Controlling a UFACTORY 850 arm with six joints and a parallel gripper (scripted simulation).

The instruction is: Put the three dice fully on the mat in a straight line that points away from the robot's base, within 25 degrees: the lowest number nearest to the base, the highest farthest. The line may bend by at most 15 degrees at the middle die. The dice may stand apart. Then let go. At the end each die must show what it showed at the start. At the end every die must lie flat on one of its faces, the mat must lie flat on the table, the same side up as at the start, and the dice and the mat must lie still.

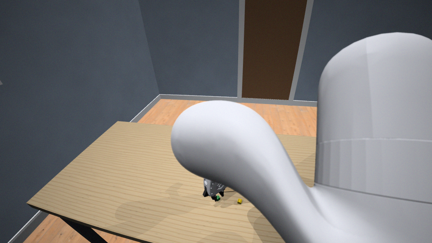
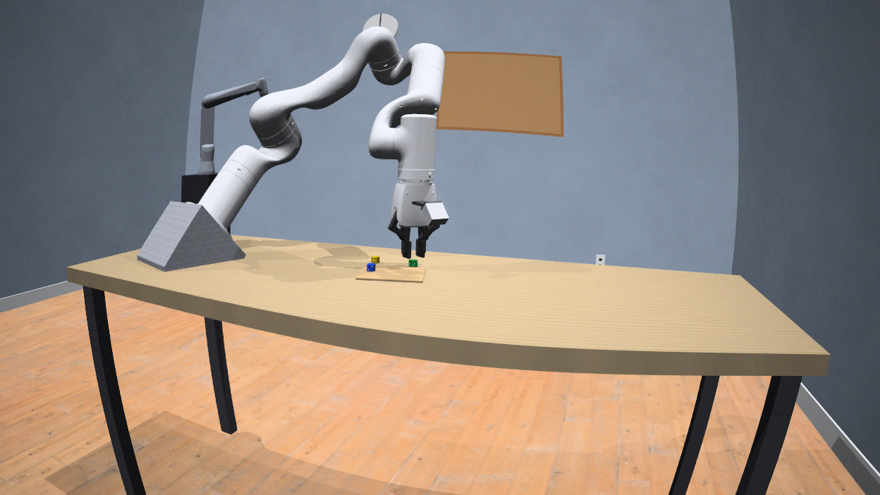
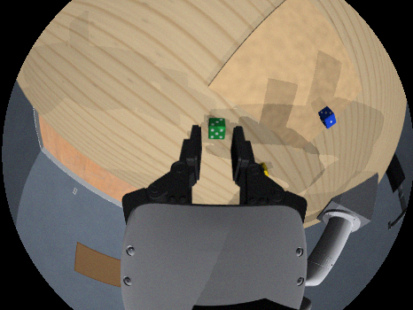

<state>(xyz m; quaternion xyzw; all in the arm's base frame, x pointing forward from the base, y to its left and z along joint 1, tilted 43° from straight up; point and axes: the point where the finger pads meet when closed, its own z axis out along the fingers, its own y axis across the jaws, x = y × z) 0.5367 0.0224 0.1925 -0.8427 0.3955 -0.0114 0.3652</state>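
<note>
The green die lies 30 mm below my hand. Round my hand: yellow die (100 mm behind, 30 mm below); blue die (110 mm to the right, 60 mm behind, 30 mm below); tan mat (110 mm to the right, 40 mm below, 10 mm behind).
</note>
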